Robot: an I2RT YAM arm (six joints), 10 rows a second.
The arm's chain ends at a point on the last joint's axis. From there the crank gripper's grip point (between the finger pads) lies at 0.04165 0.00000 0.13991 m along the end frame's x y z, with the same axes.
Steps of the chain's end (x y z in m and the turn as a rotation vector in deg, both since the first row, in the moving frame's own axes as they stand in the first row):
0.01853 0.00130 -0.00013 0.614 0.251 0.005
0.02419 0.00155 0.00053 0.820 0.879 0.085
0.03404 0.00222 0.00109 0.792 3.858 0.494
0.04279 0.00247 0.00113 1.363 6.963 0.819
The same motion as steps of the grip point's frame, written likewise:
0.01914 -0.00019 -0.00032 0.614 0.251 0.005
0.02633 -0.00038 -0.00014 0.820 0.879 0.085
0.04337 0.00071 -0.00204 0.792 3.858 0.494
0.05946 -0.00007 -0.00498 1.363 6.963 0.819

